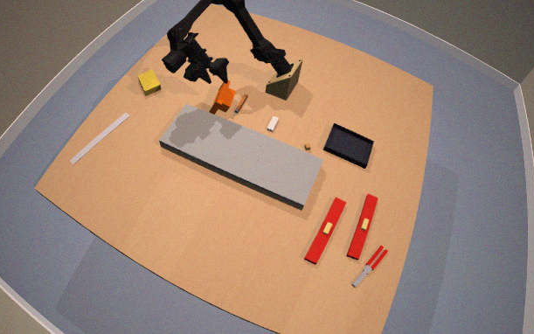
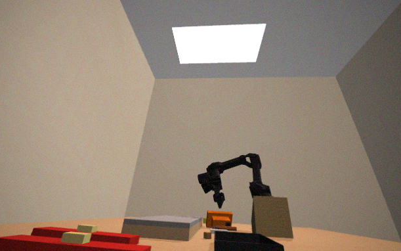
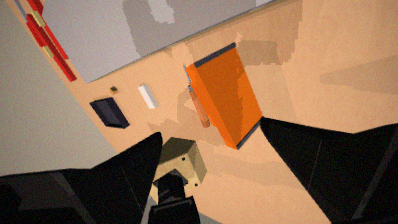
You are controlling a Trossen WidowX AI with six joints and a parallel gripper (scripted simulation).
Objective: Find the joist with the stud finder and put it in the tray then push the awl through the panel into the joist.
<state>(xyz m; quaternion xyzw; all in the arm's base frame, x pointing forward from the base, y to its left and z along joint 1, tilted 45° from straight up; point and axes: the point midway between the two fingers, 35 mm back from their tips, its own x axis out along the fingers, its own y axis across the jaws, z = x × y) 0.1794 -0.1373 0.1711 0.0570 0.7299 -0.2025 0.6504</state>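
My gripper tip is now 90 mm above the orange stud finder, 30 mm to the right of it and 20 mm past it. Round my gripper tip: white block: 220 mm to the left, 100 mm below, 30 mm ahead; then square indicator: 90 mm below, 40 mm to the left, 40 mm behind; then awl: 100 mm below, 80 mm to the left, 10 mm ahead.
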